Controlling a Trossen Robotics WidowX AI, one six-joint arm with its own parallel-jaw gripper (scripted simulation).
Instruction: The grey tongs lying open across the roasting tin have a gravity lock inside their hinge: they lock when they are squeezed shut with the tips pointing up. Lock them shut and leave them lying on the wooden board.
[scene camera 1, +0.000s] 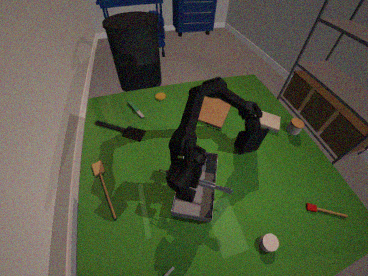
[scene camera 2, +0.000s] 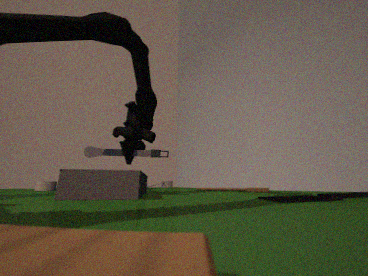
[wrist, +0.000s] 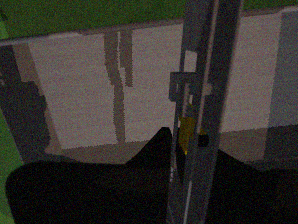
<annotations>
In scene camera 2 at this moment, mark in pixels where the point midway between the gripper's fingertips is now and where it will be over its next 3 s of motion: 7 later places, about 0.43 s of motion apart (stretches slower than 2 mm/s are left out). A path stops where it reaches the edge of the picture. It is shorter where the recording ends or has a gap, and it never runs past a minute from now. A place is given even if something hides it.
The gripper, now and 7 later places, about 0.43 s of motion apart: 128, 164; 131, 146; 138, 144; 154, 136; 167, 127; 178, 113; 180, 102; 179, 90
</annotations>
